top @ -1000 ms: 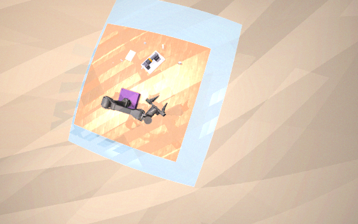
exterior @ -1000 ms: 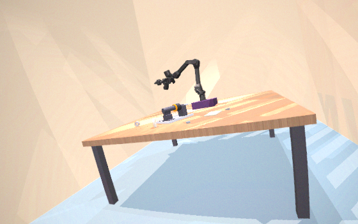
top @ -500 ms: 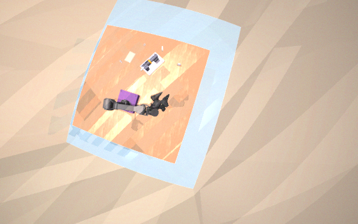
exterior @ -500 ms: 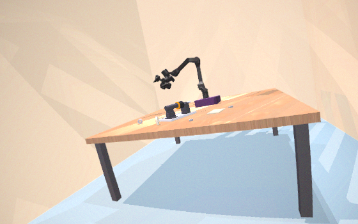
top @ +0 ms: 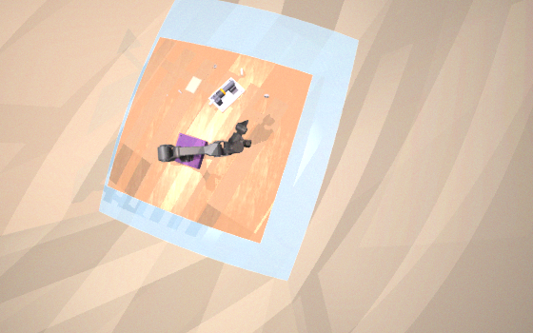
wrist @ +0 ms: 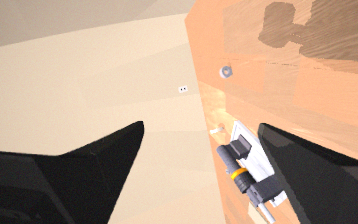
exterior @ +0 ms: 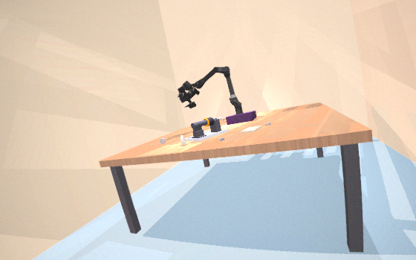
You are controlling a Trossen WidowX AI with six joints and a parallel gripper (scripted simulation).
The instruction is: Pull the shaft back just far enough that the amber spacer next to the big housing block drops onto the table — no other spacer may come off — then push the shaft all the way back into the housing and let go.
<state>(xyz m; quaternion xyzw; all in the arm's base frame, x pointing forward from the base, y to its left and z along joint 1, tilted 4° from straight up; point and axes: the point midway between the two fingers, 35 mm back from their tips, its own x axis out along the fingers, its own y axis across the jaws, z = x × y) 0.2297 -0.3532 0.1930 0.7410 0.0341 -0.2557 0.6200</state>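
My gripper tip is 190 mm short of the shaft, 260 mm to the right of it and 160 mm above it. Also, from my gripper tip: white peg 430 mm ahead, 170 mm to the left, 210 mm below; amber spacer 230 mm ahead, 240 mm to the left, 160 mm below; flat white sheet 270 mm ahead, 510 mm to the left, 240 mm below.
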